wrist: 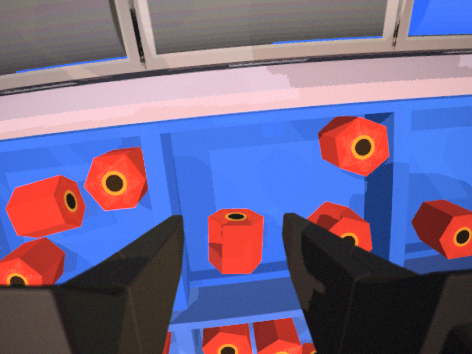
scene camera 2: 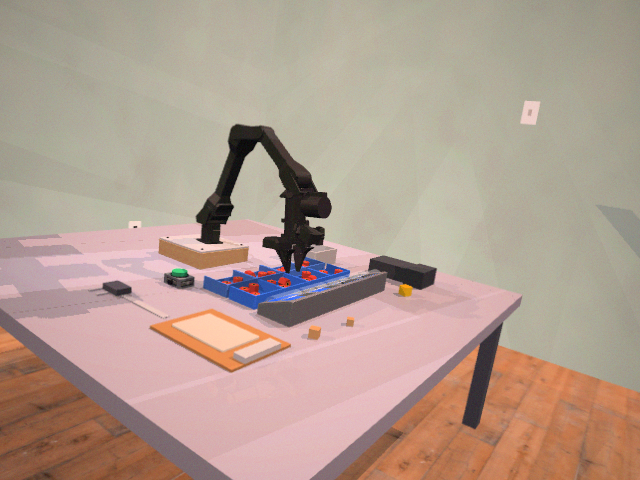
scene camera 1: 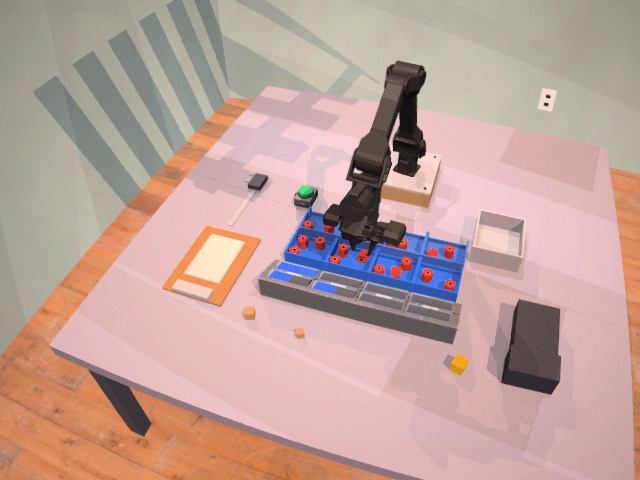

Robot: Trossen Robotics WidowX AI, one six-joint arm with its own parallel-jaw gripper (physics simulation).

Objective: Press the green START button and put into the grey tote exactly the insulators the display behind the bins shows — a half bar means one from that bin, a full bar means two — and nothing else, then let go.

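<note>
My gripper is partly open and empty, pointing down over the second front compartment from the left of the blue bins in scene view 1. In the wrist view, a red insulator shows between and below the fingertips, and another insulator lies toward the display. The grey display shows a full blue bar and a half bar on its leftmost panel, and a lower half bar on the second. The green button is lit. The grey tote looks empty.
A black block and yellow cube stand right of the display. Two orange cubes lie in front. An orange clipboard and a black plug lie at the left.
</note>
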